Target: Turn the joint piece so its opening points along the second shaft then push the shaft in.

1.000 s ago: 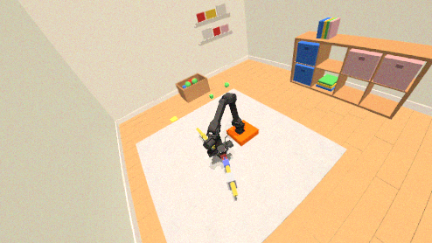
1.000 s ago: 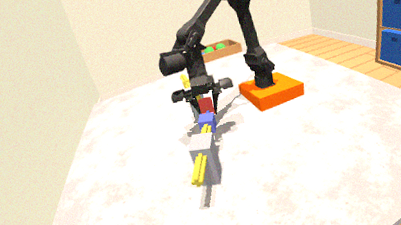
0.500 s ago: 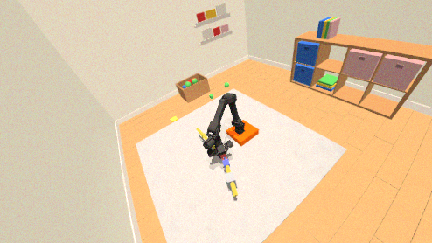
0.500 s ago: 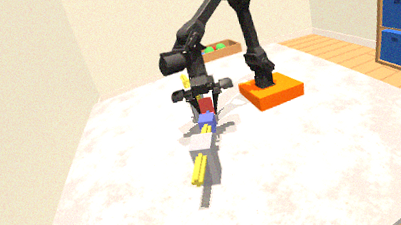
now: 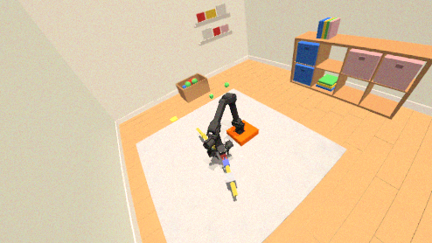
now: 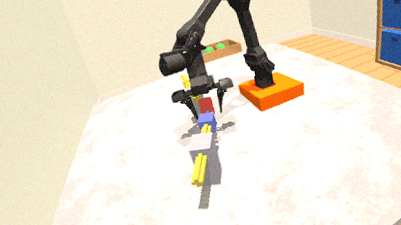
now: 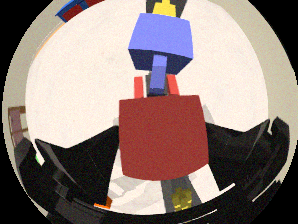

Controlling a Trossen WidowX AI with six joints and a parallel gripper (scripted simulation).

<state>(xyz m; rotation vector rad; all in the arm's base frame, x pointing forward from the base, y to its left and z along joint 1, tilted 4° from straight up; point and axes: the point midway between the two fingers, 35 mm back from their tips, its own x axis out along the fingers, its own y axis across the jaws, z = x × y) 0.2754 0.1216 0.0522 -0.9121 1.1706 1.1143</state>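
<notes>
My gripper tip is 10 mm to the right of the red joint piece and 30 mm below it.
</notes>
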